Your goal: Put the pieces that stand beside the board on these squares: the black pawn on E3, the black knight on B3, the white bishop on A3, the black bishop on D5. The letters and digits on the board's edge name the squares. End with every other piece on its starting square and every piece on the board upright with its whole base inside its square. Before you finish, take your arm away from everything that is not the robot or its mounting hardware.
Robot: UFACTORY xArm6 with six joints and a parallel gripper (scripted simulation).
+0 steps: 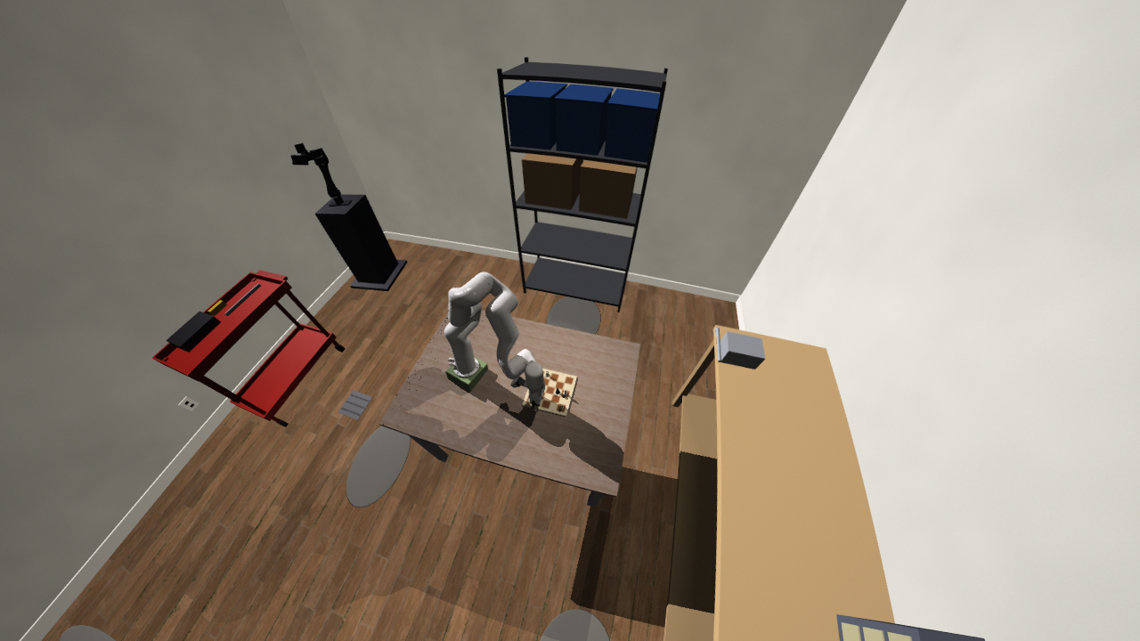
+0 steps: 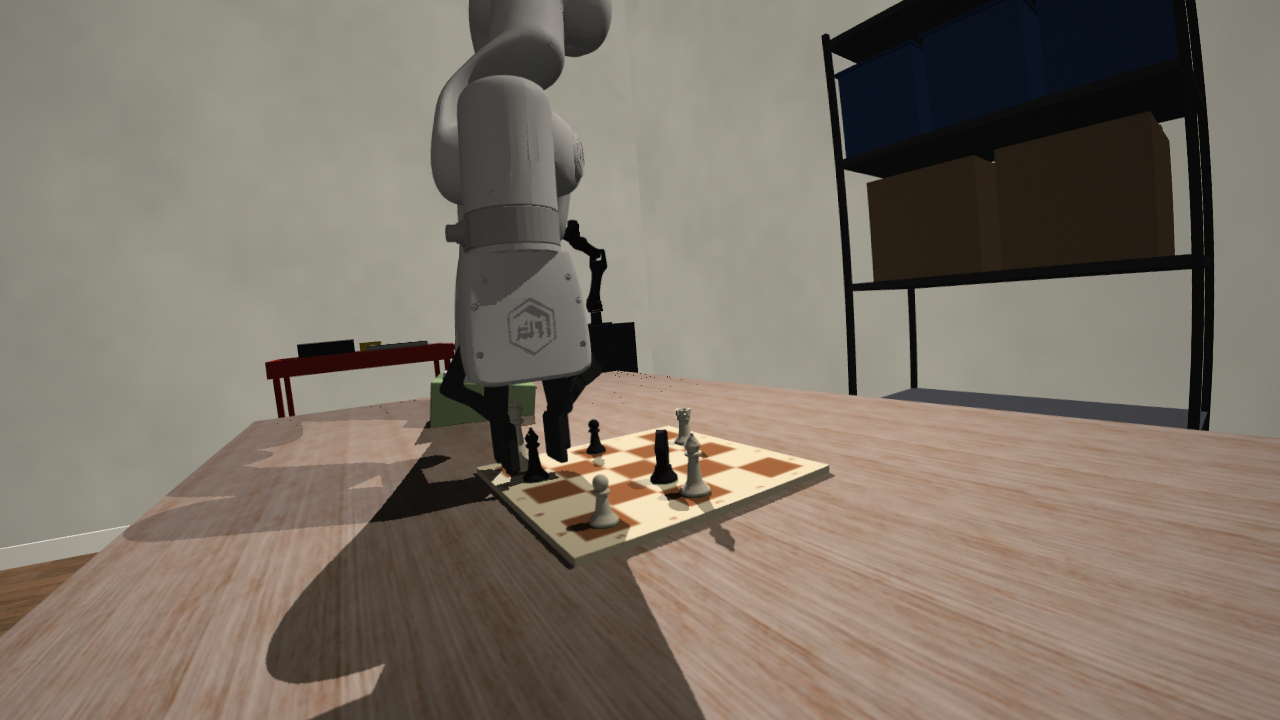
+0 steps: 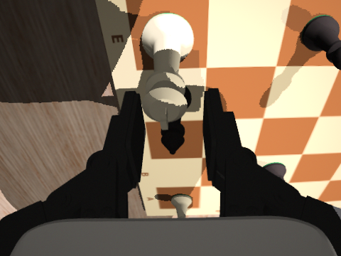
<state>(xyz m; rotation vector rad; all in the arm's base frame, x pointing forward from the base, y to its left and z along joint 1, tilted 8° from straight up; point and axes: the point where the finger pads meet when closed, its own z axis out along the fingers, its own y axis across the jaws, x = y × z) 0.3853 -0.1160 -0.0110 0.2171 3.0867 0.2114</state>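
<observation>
The black knight lies 10 mm below my hand. From my hand the other things lie so: black pawn: 80 mm to the left, 30 mm behind, 20 mm below; then chessboard: 70 mm to the left, 50 mm ahead, 40 mm below; then tall white piece: 40 mm behind.
</observation>
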